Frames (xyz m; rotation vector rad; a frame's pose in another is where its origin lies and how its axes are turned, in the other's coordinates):
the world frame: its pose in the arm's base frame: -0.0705 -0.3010 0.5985 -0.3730 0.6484 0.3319
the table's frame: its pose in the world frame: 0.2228 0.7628 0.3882 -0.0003 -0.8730 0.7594
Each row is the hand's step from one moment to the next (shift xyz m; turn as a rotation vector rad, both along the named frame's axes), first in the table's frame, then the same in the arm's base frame.
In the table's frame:
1: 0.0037 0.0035 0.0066 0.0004 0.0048 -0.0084
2: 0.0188 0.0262 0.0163 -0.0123 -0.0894 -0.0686
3: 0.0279 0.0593 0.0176 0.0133 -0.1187 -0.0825
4: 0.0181 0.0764 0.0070 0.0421 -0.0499 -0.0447
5: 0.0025 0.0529 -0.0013 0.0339 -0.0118 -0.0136
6: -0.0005 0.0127 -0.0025 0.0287 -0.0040 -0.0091
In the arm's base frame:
1: -0.0020 0.0041 0.0070 -0.0037 0.0032 -0.0083
2: -0.0169 0.0263 0.0181 0.0798 -0.0415 -0.0689
3: -0.0433 0.0482 0.0202 0.1178 -0.0292 -0.0797
4: -0.0623 0.0475 0.0085 0.0651 0.0217 -0.0393
5: -0.0470 0.0244 -0.0014 0.0255 0.0271 -0.0096
6: -0.0116 0.0051 -0.0026 0.0160 0.0252 -0.0058

